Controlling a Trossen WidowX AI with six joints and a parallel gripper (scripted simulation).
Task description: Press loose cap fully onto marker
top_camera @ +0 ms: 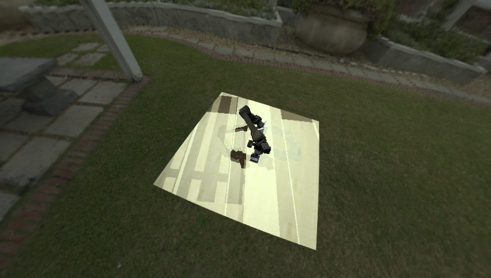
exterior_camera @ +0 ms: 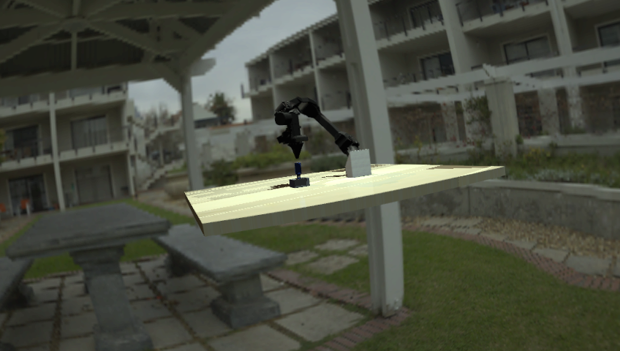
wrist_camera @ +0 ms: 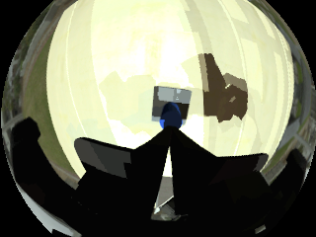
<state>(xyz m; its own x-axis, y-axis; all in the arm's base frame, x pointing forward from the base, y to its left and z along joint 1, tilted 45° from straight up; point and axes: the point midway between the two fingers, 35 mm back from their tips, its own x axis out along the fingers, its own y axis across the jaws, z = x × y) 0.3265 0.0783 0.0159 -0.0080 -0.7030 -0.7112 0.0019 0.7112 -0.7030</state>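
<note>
The blue cap lies 4 cm below my gripper tip. Round my gripper tip: holder block 11 cm below.
</note>
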